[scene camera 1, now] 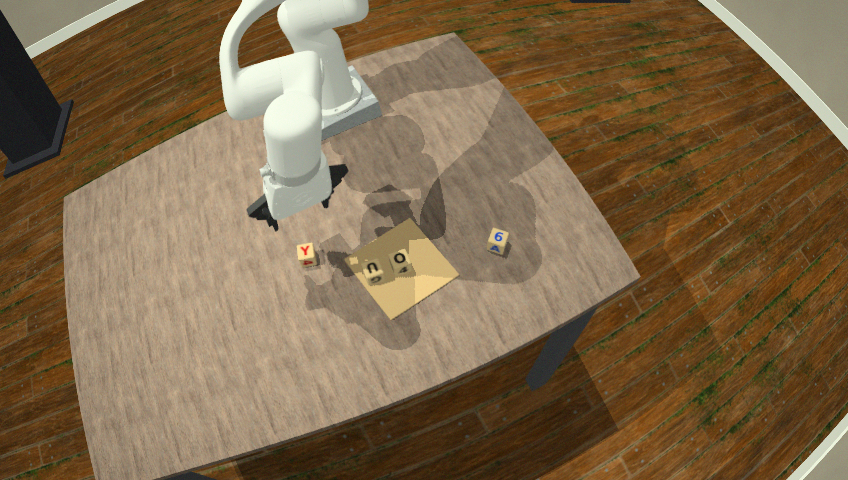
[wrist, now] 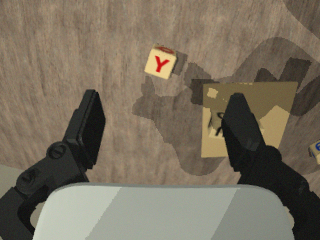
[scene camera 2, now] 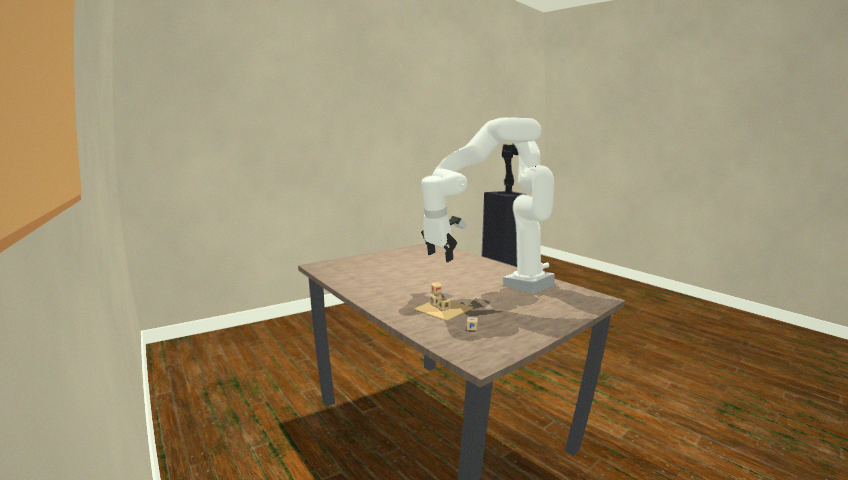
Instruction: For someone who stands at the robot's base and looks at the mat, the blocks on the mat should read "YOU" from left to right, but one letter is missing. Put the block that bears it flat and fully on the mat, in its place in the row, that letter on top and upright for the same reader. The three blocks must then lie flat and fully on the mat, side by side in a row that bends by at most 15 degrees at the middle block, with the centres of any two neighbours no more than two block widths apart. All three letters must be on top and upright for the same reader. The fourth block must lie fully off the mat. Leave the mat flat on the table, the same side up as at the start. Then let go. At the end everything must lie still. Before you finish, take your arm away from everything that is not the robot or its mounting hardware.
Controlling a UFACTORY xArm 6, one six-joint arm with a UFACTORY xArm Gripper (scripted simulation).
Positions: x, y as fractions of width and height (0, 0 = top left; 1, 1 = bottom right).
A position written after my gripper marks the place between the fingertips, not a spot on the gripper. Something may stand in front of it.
I see my gripper (scene camera 1: 0.35, 0.44) and a tan mat (scene camera 1: 0.51, 0.57).
The tan mat shows as well in the wrist view (wrist: 0.85, 0.43). My gripper shows as well in the wrist view (wrist: 0.51, 0.44).
